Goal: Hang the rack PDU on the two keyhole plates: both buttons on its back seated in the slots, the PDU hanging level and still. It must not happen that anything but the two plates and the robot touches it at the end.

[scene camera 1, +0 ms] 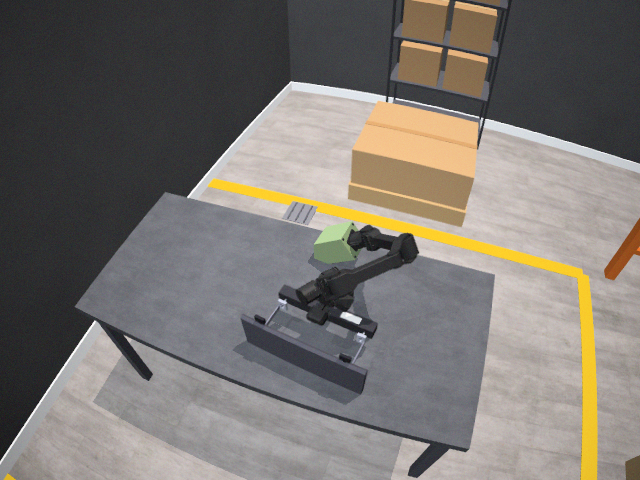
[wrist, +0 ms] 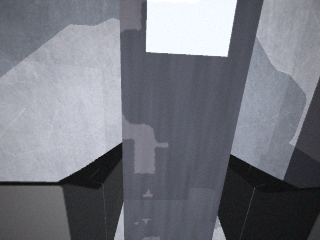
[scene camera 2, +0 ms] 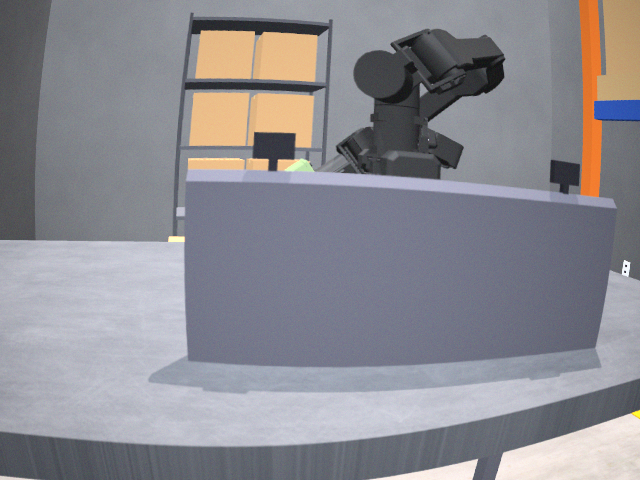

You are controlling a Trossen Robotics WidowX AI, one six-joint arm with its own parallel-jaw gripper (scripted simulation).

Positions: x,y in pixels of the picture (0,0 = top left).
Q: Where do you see a grey panel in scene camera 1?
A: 298,356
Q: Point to a rack PDU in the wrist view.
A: At 183,77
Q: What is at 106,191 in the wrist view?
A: My gripper.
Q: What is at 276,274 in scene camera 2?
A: A grey panel.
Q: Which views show the rack PDU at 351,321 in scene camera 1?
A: Scene camera 1 and the wrist view only.
